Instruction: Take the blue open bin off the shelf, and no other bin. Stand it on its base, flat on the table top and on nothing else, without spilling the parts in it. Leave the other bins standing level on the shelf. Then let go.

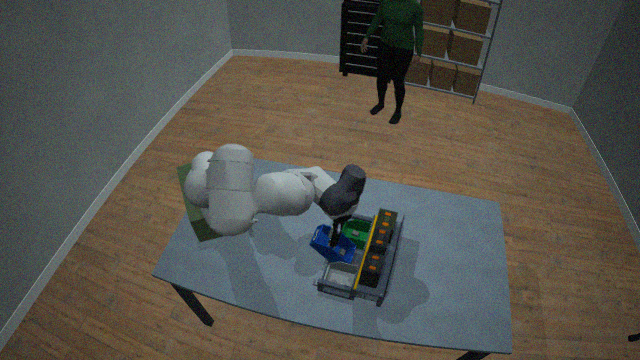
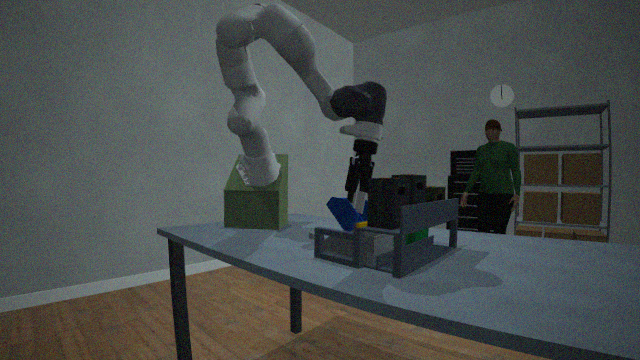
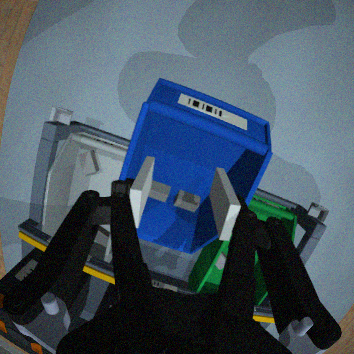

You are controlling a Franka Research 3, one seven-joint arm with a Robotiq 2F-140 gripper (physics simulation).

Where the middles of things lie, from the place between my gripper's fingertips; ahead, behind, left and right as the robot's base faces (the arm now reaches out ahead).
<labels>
I see my gripper 1 cm short of the blue open bin (image 1: pixel 319 242) and 1 cm above it. Round my hand: green bin (image 3: pixel 204 276) (12 cm to the left, 10 cm ahead, 7 cm below); light grey bin (image 3: pixel 65 181) (11 cm to the right, 8 cm ahead, 7 cm below).
</labels>
